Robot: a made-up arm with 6 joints. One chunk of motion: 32 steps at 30 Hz.
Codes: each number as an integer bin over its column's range. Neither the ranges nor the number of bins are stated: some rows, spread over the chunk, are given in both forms.
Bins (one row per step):
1: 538 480 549 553 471 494
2: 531 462 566 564 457 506
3: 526 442 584 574 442 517
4: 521 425 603 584 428 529
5: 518 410 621 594 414 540
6: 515 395 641 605 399 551
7: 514 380 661 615 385 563
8: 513 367 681 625 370 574
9: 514 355 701 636 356 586
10: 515 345 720 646 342 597
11: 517 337 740 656 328 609
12: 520 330 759 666 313 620
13: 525 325 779 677 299 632
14: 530 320 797 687 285 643
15: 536 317 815 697 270 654
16: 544 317 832 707 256 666
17: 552 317 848 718 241 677
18: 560 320 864 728 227 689
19: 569 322 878 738 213 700
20: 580 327 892 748 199 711
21: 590 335 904 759 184 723
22: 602 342 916 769 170 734
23: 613 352 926 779 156 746
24: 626 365 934 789 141 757
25: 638 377 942 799 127 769
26: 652 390 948 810 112 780
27: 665 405 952 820 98 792
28: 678 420 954 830 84 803
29: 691 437 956 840 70 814
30: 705 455 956 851 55 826
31: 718 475 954 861 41 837
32: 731 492 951 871 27 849
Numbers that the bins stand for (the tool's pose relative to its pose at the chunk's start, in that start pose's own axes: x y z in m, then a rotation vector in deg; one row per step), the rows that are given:
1: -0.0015 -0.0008 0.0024 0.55 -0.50 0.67
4: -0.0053 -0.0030 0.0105 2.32 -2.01 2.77
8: -0.0070 -0.0053 0.0223 4.66 -4.04 5.47
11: -0.0061 -0.0065 0.0311 6.43 -5.51 7.58
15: -0.0020 -0.0073 0.0424 8.77 -7.54 10.28
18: 0.0033 -0.0072 0.0497 10.54 -9.05 12.38
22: 0.0126 -0.0063 0.0575 12.88 -11.04 15.08
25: 0.0205 -0.0049 0.0614 14.59 -12.55 17.19
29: 0.0322 -0.0025 0.0635 16.93 -14.55 19.89
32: 0.0410 -0.0003 0.0628 18.70 -16.05 21.99
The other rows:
2: -0.0031 -0.0015 0.0050 1.18 -0.99 1.39
3: -0.0042 -0.0023 0.0077 1.75 -1.51 2.05
5: -0.0059 -0.0036 0.0132 2.89 -2.50 3.43
6: -0.0066 -0.0042 0.0162 3.52 -3.02 4.09
7: -0.0068 -0.0048 0.0192 4.09 -3.51 4.81
9: -0.0068 -0.0058 0.0253 5.29 -4.53 6.20
10: -0.0066 -0.0062 0.0281 5.86 -5.02 6.86
12: -0.0055 -0.0068 0.0340 7.00 -6.03 8.24
13: -0.0044 -0.0070 0.0370 7.63 -6.52 8.96
14: -0.0033 -0.0072 0.0397 8.20 -7.02 9.62
16: -0.0002 -0.0073 0.0449 9.34 -8.03 11.00
17: 0.0016 -0.0073 0.0473 9.97 -8.56 11.66
19: 0.0053 -0.0071 0.0518 11.11 -9.54 13.04
20: 0.0077 -0.0069 0.0539 11.68 -10.03 13.70
21: 0.0099 -0.0066 0.0557 12.31 -10.55 14.42
23: 0.0150 -0.0059 0.0590 13.45 -11.53 15.80
24: 0.0179 -0.0054 0.0602 14.02 -12.06 16.47
26: 0.0236 -0.0044 0.0623 15.22 -13.08 17.85
27: 0.0264 -0.0038 0.0629 15.79 -13.57 18.57
28: 0.0293 -0.0032 0.0632 16.36 -14.06 19.23
30: 0.0353 -0.0018 0.0635 17.56 -15.07 20.61
31: 0.0381 -0.0010 0.0632 18.13 -15.56 21.27

